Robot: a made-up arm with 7 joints.
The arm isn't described. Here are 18 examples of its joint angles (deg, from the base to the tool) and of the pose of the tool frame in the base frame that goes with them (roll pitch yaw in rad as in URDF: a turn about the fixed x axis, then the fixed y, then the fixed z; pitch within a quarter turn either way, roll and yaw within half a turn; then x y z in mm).
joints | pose
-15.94 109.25 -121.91 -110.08 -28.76 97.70 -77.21 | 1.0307 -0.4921 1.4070 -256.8 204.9 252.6
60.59 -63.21 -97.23 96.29 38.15 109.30 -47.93 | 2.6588 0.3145 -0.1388 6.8 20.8 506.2
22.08 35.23 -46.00 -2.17 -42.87 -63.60 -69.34 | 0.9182 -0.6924 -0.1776 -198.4 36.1 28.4
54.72 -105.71 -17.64 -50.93 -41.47 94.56 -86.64 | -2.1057 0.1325 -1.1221 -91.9 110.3 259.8
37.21 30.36 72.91 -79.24 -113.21 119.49 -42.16 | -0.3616 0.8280 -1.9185 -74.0 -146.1 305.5
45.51 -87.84 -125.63 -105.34 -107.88 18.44 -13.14 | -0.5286 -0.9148 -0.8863 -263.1 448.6 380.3
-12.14 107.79 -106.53 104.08 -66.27 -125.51 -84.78 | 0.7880 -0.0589 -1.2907 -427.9 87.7 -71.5
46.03 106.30 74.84 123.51 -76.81 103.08 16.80 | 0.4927 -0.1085 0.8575 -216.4 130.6 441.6
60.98 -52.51 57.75 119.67 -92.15 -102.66 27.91 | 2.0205 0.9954 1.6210 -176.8 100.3 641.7
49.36 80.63 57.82 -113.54 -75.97 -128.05 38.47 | 0.1034 -0.3395 -1.7185 -94.1 24.5 135.7
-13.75 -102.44 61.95 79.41 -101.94 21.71 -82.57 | 0.2435 -0.1282 -0.7495 -174.0 347.0 -30.3
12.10 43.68 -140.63 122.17 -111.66 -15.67 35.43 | -2.7331 -0.7609 1.8481 -199.2 -66.9 224.8
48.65 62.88 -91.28 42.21 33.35 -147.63 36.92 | 0.0758 0.0385 0.4872 -345.0 189.7 311.3
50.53 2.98 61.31 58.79 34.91 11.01 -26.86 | 0.0435 0.2841 1.2254 -119.1 -152.4 575.5
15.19 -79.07 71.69 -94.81 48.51 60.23 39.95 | 1.8675 1.1124 1.0345 94.1 90.9 87.6
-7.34 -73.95 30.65 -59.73 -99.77 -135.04 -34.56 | -0.7507 0.5142 0.2990 77.0 -54.2 -43.5
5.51 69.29 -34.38 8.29 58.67 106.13 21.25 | 3.0010 0.5448 -1.6077 -295.3 118.1 50.9
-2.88 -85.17 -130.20 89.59 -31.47 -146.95 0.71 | 2.3409 0.4882 -1.8943 26.1 170.3 192.6
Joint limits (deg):
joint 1: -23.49..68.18
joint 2: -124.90..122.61
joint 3: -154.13..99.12
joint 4: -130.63..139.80
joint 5: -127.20..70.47
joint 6: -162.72..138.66
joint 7: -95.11..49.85
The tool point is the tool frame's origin. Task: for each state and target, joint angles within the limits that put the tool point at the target. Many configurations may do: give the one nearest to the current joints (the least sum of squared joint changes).
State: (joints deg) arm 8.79 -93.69 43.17 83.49 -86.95 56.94 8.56
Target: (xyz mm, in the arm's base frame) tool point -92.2 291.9 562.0
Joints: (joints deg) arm 54.75 -98.47 47.41 82.25 -89.90 46.70 6.21
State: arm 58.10 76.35 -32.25 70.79 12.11 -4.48 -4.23
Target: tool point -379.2 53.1 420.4
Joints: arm 68.18 72.41 -53.38 81.87 28.90 22.16 4.80
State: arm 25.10 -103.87 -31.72 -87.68 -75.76 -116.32 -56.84
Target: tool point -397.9 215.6 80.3
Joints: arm 9.05 -93.10 -49.74 -103.91 -75.34 -110.91 -58.79
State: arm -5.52 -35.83 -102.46 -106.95 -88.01 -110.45 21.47
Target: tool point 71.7 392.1 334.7
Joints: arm 15.06 6.52 -91.18 -119.77 -85.83 -133.15 15.60
